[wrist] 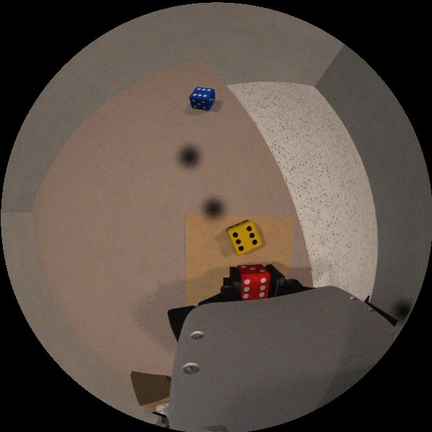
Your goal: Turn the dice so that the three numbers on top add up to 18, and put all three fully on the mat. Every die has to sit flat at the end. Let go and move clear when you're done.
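The yellow die (244,237) lies on the tan mat (202,240), near its far edge and inside it, with a six facing up. The blue die (202,98) stands off the mat at the far end of the table, a six on top and several pips on its near side. My gripper (249,278) is shut on the red die (255,286), which shows a six towards the camera; the pips on its far face are hard to count. The red die and the fingers hang over the near part of the mat, just nearer than the yellow die. The mat's near part is hidden.
The brownish table top (115,175) runs far and left of the mat. A speckled pale surface (330,190) lies beyond the table's right edge, with grey walls around. The gripper's grey housing (280,355) hides the lower right. A brown shape (149,388) shows at the lower left.
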